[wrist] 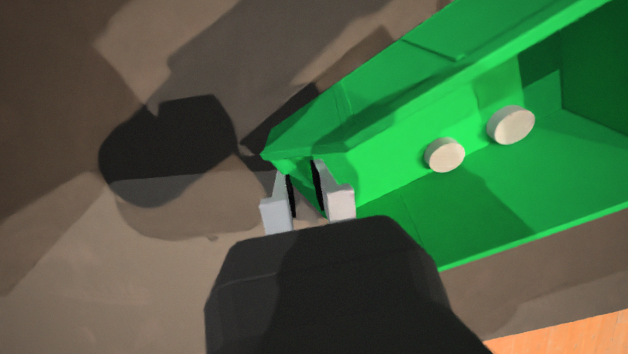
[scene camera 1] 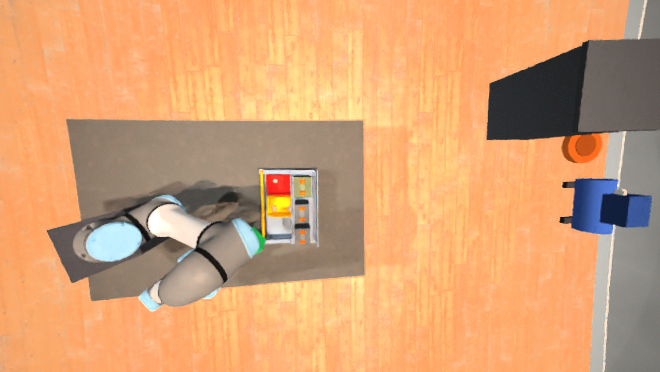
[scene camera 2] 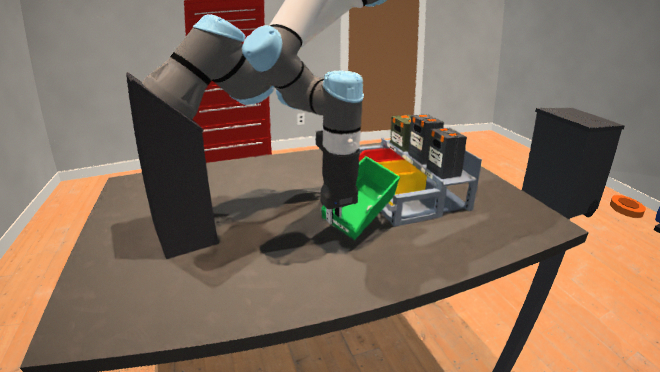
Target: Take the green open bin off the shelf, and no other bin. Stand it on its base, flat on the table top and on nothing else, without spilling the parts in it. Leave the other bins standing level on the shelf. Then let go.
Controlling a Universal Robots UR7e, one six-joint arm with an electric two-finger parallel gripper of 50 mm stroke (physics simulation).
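Frame: origin at the arm's base, x ahead, y left, z up, level; millimetres.
Seen in the pictures: gripper, fingertip midpoint: (wrist: 301,178) (scene camera 2: 333,220); arm's base, origin of the base link: (scene camera 2: 167,101).
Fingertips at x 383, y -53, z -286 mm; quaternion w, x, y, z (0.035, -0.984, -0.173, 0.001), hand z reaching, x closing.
Offsets run from my fingertips to a thing's top centre. "pt": to the spot under its first point. Level surfaces: height alone.
The green open bin (scene camera 1: 260,242) (scene camera 2: 374,192) (wrist: 470,195) is off the shelf, steeply tilted, its gripped front end low and its back end high. My gripper (scene camera 2: 334,214) (wrist: 301,178) is shut on its low front wall. The bin is beside the shelf's open front corner; whether its lowest corner touches the table @(60 mm down) (scene camera 1: 150,145) (scene camera 2: 200,305) I cannot tell. Two pale round parts @(pt 35 mm left, 92 mm ahead, 10 mm up) (wrist: 444,155) @(pt 61 mm left, 120 mm ahead, 24 mm up) (wrist: 510,124) lie inside against a side wall. The red bin @(374 mm left, 177 mm ahead, 21 mm up) (scene camera 1: 278,184) (scene camera 2: 382,155) and yellow bin @(266 mm left, 205 mm ahead, 21 mm up) (scene camera 1: 279,206) (scene camera 2: 410,176) stand on the shelf (scene camera 1: 315,215) (scene camera 2: 440,197). The arm hides the gripper in the overhead view.
Several dark and olive cases (scene camera 1: 302,186) (scene camera 2: 446,155) stand on the shelf's rear upper level. A yellow bar @(239 mm left, 104 mm ahead, 5 mm up) (scene camera 1: 262,200) runs along the shelf front. The dark slanted robot mount (scene camera 2: 167,185) stands at the table's left. A black cabinet (scene camera 1: 537,102) (scene camera 2: 570,160) is beyond the table.
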